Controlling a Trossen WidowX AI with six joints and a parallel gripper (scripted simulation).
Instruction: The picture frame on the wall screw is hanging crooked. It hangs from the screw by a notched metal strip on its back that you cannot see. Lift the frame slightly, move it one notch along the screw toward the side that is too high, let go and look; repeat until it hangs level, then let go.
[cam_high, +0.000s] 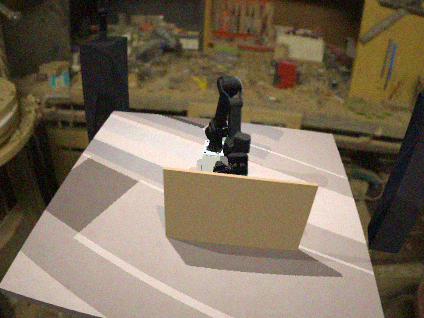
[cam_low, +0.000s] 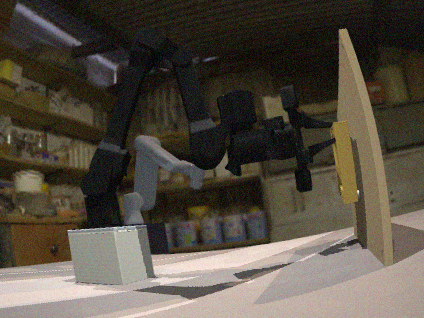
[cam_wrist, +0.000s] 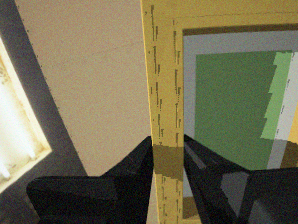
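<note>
Now: the picture frame 10 mm to the left of my gripper tip and 50 mm below it. Round my gripper tip: tan wall board 20 mm ahead, 10 mm to the left, 60 mm below.
</note>
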